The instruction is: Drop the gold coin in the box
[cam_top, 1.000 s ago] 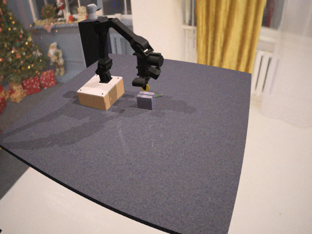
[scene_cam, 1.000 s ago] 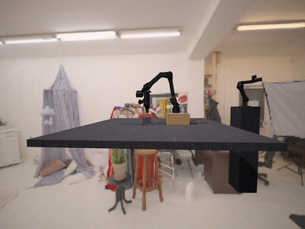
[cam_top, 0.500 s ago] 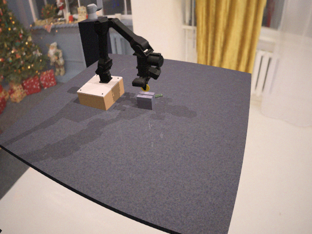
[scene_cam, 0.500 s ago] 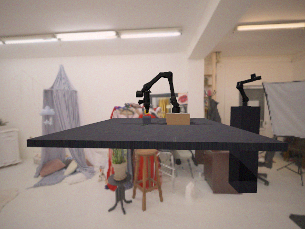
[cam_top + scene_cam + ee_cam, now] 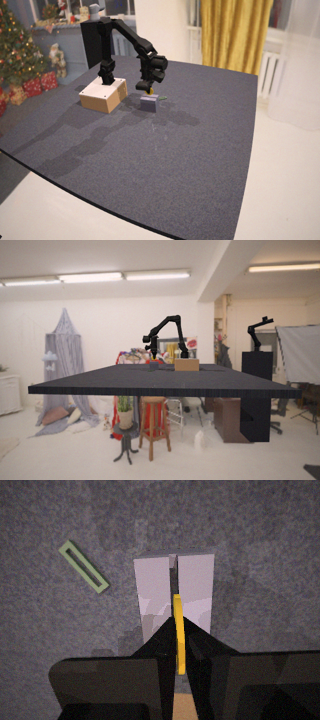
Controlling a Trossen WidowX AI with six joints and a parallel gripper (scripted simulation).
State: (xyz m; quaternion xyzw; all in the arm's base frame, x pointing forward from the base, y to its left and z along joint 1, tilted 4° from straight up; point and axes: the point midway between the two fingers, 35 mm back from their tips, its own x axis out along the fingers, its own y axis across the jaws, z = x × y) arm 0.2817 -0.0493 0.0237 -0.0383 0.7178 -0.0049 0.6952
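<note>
Right now my gripper tip is 10 mm below the coin.
</note>
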